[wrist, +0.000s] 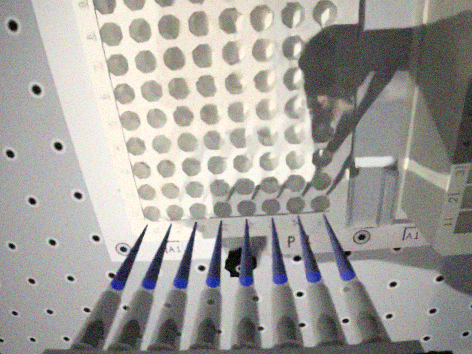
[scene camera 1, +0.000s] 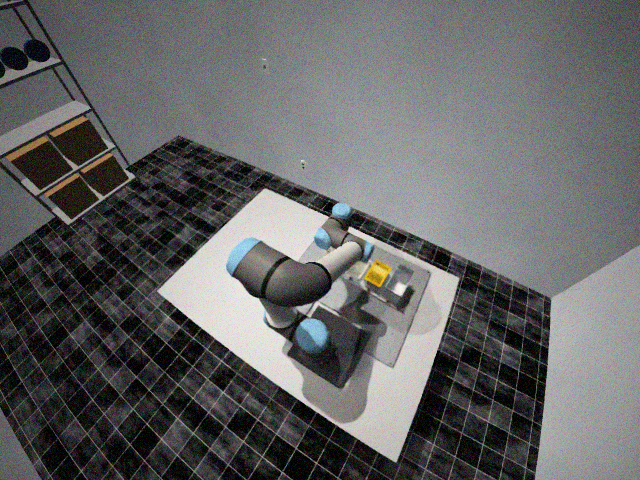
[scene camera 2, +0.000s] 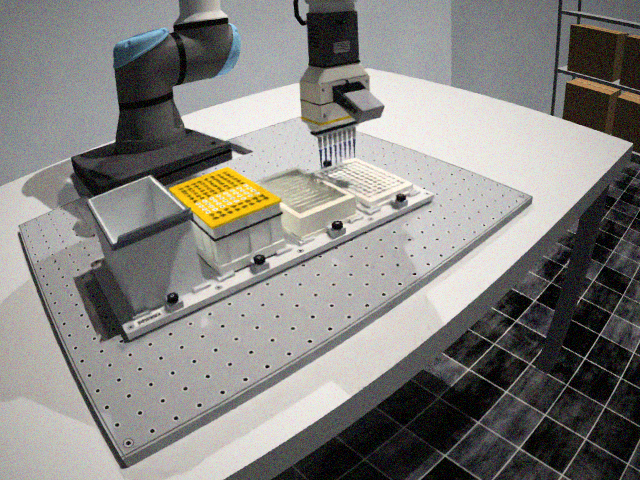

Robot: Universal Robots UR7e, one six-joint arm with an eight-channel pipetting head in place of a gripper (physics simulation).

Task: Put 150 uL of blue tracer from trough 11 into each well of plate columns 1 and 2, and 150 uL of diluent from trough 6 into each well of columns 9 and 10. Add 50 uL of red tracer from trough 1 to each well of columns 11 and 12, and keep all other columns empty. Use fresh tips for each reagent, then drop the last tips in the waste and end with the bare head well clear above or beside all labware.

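My eight-channel head (scene camera 2: 336,149) (wrist: 246,222) carries eight tips with blue collars. Their points are low at the column 1 end of the white 96-well plate (scene camera 2: 400,187) (wrist: 120,175), near its edge in the wrist view. Contact and exact height cannot be told. The wells in view look grey, with no clear blue or red; shadow covers some. The cream trough reservoir (scene camera 2: 320,221) (wrist: 444,210) stands beside the plate; its liquids cannot be made out. The yellow tip rack (scene camera 1: 377,273) (scene camera 2: 242,198) has white-looking and dark rows. The grey waste bin (scene camera 2: 144,253) stands at the left.
The labware stands in a row on a pale rail (scene camera 2: 232,289) with black knobs, on a perforated board (scene camera 2: 289,320). The arm's dark base (scene camera 2: 149,155) is behind the bin and tip rack. A shelf unit with boxes stands beyond the table.
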